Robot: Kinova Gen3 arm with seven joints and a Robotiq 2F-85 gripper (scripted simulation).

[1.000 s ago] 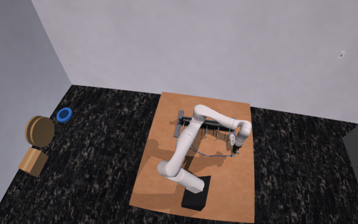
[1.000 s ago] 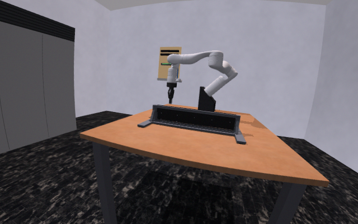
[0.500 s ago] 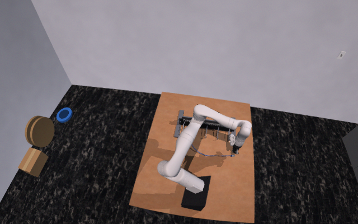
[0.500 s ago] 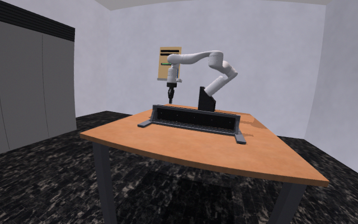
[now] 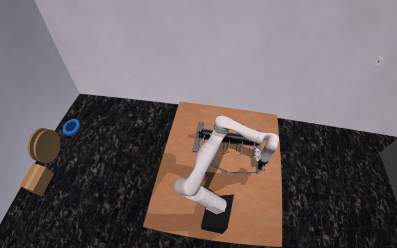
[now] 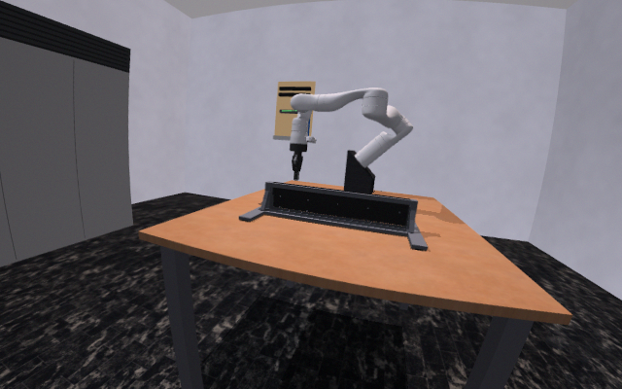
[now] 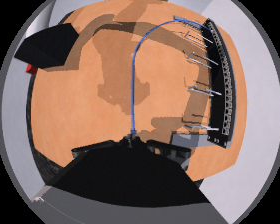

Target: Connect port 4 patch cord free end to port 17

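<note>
My hand is 2 cm to the left of the plug and 9 cm above it.
</note>
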